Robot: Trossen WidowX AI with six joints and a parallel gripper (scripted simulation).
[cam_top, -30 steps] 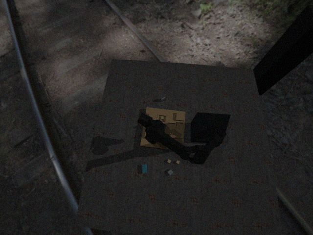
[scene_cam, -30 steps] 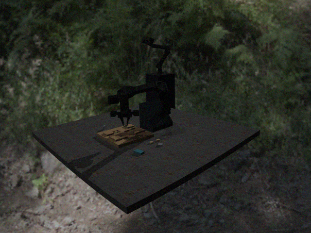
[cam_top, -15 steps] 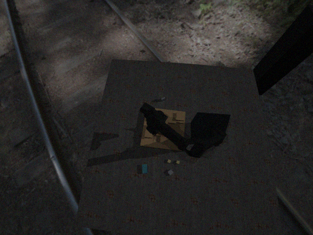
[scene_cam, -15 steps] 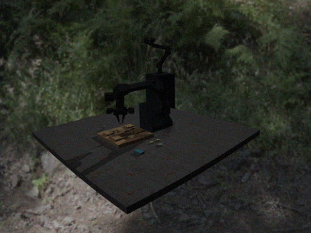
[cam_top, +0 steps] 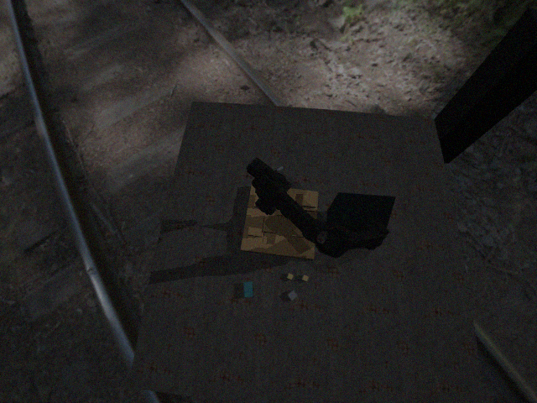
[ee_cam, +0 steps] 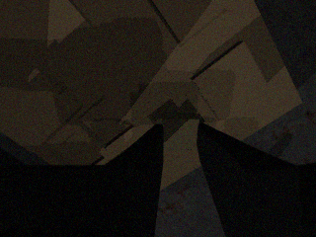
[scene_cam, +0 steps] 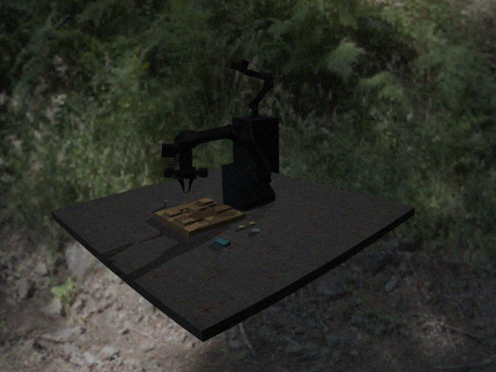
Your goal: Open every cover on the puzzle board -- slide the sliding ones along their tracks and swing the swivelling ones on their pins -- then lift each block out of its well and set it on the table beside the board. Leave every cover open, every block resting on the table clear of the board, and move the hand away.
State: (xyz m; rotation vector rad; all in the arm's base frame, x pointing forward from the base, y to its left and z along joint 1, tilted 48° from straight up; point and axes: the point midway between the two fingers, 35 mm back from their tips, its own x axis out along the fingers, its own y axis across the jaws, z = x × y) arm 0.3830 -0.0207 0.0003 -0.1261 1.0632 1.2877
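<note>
Right now the tan puzzle board is 100 mm below my gripper tip, 40 mm behind it and 10 mm to the left of it. Round my gripper tip: teal block (330 mm to the left, 120 mm below, 40 mm ahead).
</note>
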